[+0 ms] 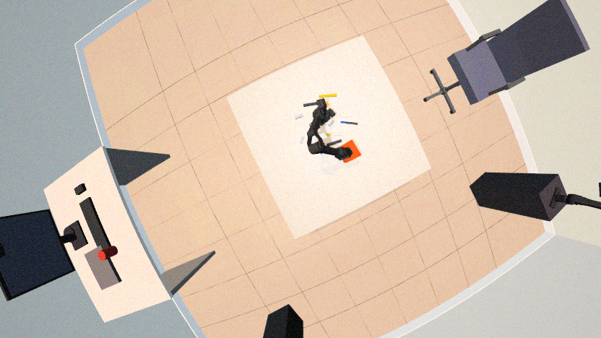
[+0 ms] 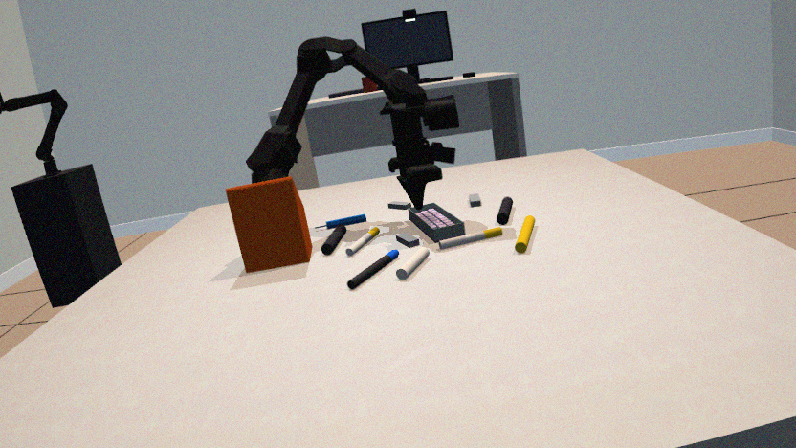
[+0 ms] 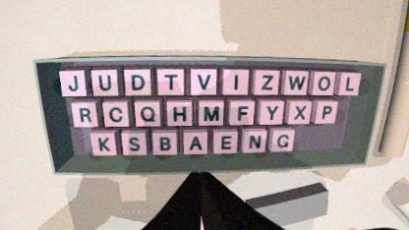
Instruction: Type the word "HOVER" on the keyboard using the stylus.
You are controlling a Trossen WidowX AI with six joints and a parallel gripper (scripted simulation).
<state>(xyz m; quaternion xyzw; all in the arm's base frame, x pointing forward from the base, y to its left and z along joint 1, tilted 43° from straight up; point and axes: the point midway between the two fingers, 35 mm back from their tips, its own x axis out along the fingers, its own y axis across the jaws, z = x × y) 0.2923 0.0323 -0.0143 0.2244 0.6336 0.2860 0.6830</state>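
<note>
The blue stylus is 18 cm behind my gripper tip, 13 cm to the left of it and 3 cm below it. From my gripper tip the other things lie so: black blue-capped pen (17 cm to the right, 10 cm behind, 3 cm below); grey eraser (7 cm to the right, 4 cm below, 4 cm behind); white cylinder (21 cm to the right, 5 cm behind, 3 cm below).
</note>
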